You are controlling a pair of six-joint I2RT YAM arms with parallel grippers.
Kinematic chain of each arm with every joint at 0, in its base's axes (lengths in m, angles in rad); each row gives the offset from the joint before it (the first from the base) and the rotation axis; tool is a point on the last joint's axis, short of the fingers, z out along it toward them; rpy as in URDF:
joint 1: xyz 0 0 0.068 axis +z
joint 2: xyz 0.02 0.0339 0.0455 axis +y
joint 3: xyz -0.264 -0.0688 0 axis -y
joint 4: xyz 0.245 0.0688 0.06 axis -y
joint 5: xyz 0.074 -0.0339 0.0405 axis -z
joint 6: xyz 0.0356 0 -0.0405 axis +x
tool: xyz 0 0 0 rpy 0 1.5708 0
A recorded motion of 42 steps. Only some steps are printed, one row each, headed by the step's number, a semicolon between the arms.
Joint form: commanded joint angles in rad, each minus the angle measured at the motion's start. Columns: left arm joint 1, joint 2, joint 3, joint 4, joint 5, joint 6; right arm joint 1, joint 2, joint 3, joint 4, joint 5, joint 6.
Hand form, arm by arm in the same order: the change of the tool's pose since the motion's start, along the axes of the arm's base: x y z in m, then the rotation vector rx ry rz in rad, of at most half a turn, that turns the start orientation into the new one. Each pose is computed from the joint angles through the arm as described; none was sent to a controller.
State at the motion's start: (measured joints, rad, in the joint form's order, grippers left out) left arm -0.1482 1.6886 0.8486 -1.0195 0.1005 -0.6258; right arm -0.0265 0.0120 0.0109 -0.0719 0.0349 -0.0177
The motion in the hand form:
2: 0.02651 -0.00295 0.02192 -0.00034 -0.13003 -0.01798; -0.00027 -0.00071 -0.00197 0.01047 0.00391 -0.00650
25: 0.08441 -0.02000 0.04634 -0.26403 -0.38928 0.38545; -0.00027 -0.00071 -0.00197 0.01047 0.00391 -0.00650
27: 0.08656 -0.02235 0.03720 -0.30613 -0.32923 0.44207; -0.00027 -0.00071 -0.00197 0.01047 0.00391 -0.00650
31: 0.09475 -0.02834 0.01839 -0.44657 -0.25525 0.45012; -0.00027 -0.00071 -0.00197 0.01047 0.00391 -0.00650
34: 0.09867 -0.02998 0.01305 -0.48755 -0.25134 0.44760; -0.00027 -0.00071 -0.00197 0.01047 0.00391 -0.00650
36: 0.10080 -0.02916 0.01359 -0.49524 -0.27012 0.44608; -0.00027 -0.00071 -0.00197 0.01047 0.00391 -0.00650
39: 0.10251 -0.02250 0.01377 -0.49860 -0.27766 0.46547; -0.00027 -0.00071 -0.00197 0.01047 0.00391 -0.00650
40: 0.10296 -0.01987 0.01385 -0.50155 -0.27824 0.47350; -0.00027 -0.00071 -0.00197 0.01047 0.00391 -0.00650
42: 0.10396 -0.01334 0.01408 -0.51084 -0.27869 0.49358; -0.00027 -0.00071 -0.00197 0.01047 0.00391 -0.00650
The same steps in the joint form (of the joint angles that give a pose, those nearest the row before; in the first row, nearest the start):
2: 0.0008 -0.0073 0.1080 0.0122 -0.0225 0.0141; -0.0069 -0.0084 -0.0053 -0.0077 -0.0012 0.0103
25: 0.0008 0.0229 0.2365 0.2979 0.2174 -0.3826; -0.0069 -0.0084 -0.0053 -0.0077 -0.0012 0.0103
27: 0.0007 0.0564 0.2361 0.3056 0.2773 -0.4379; -0.0069 -0.0084 -0.0053 -0.0077 -0.0012 0.0103
31: 0.0015 0.1305 0.2357 0.3666 0.4330 -0.4440; -0.0069 -0.0084 -0.0053 -0.0077 -0.0012 0.0103
34: 0.0019 0.1526 0.2361 0.4006 0.4719 -0.4440; -0.0069 -0.0084 -0.0053 -0.0077 -0.0012 0.0103
36: 0.0054 0.1522 0.2361 0.4196 0.4727 -0.4433; -0.0069 -0.0084 -0.0053 -0.0077 -0.0012 0.0103
39: 0.0263 0.1522 0.2361 0.4238 0.4772 -0.4433; -0.0069 -0.0084 -0.0053 -0.0077 -0.0012 0.0103
40: 0.0347 0.1522 0.2361 0.4238 0.4814 -0.4433; -0.0069 -0.0084 -0.0053 -0.0077 -0.0012 0.0103
42: 0.0557 0.1522 0.2361 0.4235 0.4940 -0.4433; -0.0069 -0.0084 -0.0053 -0.0077 -0.0012 0.0103

